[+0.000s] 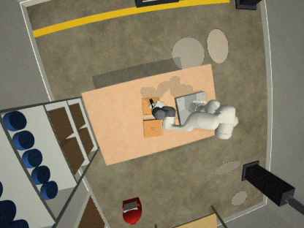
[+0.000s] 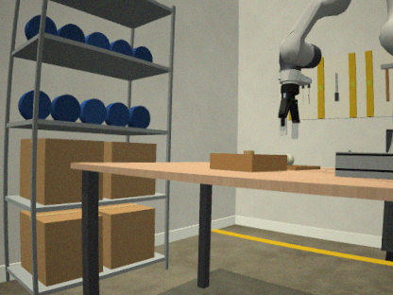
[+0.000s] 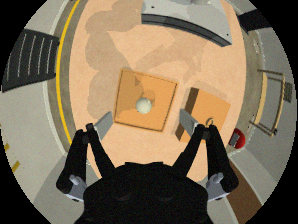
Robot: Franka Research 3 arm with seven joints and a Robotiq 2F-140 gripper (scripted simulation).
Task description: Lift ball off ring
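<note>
My hand is 100 mm above the pale ball. The rest, counted from my hand: stand 240 mm to the left, 90 mm below, 20 mm ahead; shallow tray 130 mm below.
</note>
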